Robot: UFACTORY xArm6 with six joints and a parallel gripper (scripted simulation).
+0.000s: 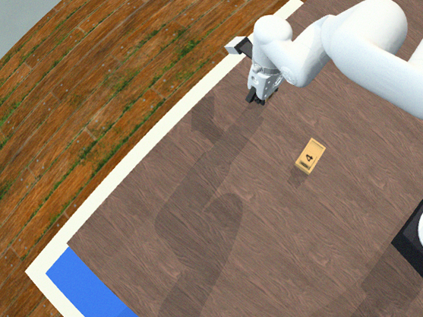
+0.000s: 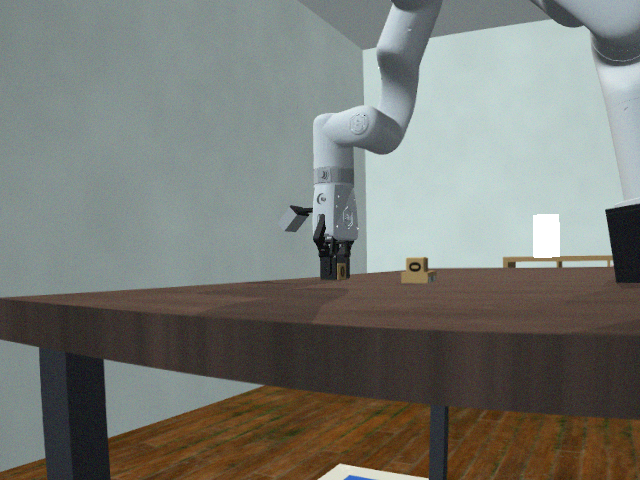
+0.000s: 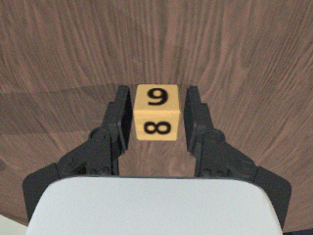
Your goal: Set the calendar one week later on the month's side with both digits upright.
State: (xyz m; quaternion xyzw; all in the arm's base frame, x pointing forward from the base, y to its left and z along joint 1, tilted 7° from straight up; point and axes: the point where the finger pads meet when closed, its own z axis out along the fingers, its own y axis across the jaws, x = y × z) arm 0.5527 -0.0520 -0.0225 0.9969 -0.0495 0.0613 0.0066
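Now: the wooden cube 1 cm below my hand. Round my hand: tray 17 cm behind, 7 cm to the left, 1 cm below.
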